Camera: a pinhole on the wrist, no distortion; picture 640 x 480 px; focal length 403.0 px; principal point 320.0 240.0 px. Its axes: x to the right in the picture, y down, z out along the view. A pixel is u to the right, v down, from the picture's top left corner.
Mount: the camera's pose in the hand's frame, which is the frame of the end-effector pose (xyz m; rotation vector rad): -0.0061 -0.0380 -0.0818 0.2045 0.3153 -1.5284
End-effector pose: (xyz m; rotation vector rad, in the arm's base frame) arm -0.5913 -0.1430 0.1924 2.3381 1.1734 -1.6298
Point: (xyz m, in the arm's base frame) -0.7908 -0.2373 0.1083
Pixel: 160 204
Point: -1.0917 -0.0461 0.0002
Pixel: 380 308
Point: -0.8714 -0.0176 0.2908
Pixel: 584 133
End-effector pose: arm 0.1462 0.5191 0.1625 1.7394 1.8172 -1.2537
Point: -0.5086 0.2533 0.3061
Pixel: 610 109
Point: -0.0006 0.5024 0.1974
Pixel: 485 205
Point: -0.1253 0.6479 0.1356
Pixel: outside the picture
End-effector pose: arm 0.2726 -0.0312 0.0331 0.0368 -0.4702 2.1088
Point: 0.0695 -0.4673 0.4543
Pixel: outside the picture
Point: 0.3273 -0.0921 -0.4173
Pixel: behind the camera
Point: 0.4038 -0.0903 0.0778
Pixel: outside the picture
